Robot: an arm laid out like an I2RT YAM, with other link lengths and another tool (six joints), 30 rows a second.
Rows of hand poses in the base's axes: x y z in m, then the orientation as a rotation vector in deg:
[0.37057, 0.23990, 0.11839, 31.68, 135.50, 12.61]
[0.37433, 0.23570, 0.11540, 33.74, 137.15, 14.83]
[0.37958, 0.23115, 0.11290, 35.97, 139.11, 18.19]
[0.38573, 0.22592, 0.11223, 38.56, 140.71, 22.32]
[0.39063, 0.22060, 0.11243, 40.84, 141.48, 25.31]
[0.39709, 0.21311, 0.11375, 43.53, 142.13, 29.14]
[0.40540, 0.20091, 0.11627, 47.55, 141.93, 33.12]
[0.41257, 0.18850, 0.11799, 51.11, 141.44, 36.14]
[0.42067, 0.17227, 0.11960, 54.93, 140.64, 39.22]
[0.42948, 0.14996, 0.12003, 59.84, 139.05, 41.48]
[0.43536, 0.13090, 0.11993, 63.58, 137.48, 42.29]
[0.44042, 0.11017, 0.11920, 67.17, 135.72, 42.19]
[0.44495, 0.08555, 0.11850, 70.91, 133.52, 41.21]
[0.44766, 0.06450, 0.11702, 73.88, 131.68, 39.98]
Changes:
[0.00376, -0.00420, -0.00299, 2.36, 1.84, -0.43]
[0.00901, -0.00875, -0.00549, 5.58, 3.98, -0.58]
[0.01516, -0.01398, -0.00616, 9.37, 5.91, -0.82]
[0.02006, -0.01930, -0.00596, 12.18, 7.11, -1.35]
[0.02652, -0.02679, -0.00464, 15.66, 8.36, -1.92]
[0.03483, -0.03899, -0.00212, 19.58, 9.31, -3.48]
[0.04200, -0.05140, -0.00040, 22.68, 9.98, -5.05]
[0.05010, -0.06763, 0.00121, 25.88, 10.55, -6.81]
[0.05891, -0.08994, 0.00164, 28.83, 10.86, -9.65]
[0.06479, -0.10900, 0.00154, 30.47, 10.83, -12.14]
[0.06985, -0.12973, 0.00081, 31.46, 10.59, -14.84]
[0.07438, -0.15435, 0.00011, 31.91, 10.06, -18.01]
[0.07709, -0.17540, -0.00137, 31.97, 9.60, -20.69]

